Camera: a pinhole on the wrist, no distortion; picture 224 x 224 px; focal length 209.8 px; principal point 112.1 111.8 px. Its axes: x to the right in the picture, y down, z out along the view. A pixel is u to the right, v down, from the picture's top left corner.
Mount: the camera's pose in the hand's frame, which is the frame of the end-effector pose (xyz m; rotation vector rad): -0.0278 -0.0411 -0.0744 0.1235 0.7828 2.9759
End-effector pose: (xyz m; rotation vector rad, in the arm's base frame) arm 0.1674 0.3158 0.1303 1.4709 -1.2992 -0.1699
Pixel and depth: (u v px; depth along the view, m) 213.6 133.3 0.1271
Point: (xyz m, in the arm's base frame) 0.0965 0.3501 0.0838
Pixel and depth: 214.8 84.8 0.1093
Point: 0.1112 0.3654 0.1096
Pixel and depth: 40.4 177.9 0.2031
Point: 0.1015 0.1925 0.1090
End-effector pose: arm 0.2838 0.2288 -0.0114 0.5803 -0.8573 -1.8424
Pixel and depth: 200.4 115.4 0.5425
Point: 0.2065 0.4788 0.4363
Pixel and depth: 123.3 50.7 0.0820
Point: 0.3153 0.2406 -0.0050
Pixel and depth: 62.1 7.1 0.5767
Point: 0.2951 0.0245 0.5311
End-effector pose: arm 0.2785 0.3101 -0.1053 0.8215 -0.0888 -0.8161
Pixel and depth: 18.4 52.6 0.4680
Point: 0.5196 0.1133 0.2131
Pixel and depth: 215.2 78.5 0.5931
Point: 0.1620 0.3735 0.4812
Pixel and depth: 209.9 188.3 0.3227
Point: 0.0875 0.2553 0.1372
